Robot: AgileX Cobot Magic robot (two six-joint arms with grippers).
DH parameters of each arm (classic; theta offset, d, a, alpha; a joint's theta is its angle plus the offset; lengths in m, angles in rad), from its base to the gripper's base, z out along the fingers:
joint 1: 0 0.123 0 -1.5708
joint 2: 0.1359 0 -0.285 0
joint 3: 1.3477 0 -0.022 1.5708
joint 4: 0 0.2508 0 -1.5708
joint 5: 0 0 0.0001 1.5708
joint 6: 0 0.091 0 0
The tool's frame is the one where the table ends.
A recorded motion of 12 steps. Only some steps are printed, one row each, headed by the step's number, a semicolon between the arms.
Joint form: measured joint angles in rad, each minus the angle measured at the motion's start. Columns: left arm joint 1, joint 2, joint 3, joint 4, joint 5, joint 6; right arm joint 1, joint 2, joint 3, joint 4, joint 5, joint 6.
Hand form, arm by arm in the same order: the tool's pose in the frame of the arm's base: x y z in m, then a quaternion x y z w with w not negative. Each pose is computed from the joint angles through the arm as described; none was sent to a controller.
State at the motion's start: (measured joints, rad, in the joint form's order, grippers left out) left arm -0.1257 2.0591 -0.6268 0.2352 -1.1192 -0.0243; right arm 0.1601 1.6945 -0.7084 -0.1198 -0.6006 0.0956
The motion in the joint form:
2: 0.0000 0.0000 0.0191 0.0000 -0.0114 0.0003; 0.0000 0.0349 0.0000 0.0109 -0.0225 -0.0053
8: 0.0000 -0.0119 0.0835 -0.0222 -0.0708 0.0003; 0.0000 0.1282 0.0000 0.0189 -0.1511 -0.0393
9: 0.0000 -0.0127 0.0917 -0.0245 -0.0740 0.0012; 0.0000 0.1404 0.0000 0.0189 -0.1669 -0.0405
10: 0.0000 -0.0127 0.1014 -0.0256 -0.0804 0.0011; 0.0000 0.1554 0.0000 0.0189 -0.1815 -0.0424
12: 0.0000 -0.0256 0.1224 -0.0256 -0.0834 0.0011; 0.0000 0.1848 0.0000 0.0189 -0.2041 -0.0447
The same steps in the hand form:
2: 0.3209 -0.0599 0.0917 0.14450 0.77293 -0.09819 0.60997; 0.3307 0.0592 0.1791 -0.08254 0.80441 0.07309 0.58375
8: 0.3061 -0.0567 0.0909 0.13179 0.77242 -0.09878 0.61339; 0.3382 0.0609 0.1586 -0.09141 0.79279 0.07027 0.59849
9: 0.3041 -0.0563 0.0903 0.13094 0.77381 -0.09830 0.61189; 0.3390 0.0612 0.1558 -0.09175 0.79165 0.07077 0.59989
10: 0.3017 -0.0559 0.0894 0.13006 0.77493 -0.09869 0.61060; 0.3398 0.0614 0.1519 -0.09241 0.79169 0.07092 0.59972
12: 0.2966 -0.0553 0.0906 0.12984 0.77651 -0.09904 0.60858; 0.3410 0.0618 0.1437 -0.09324 0.79364 0.07123 0.59697

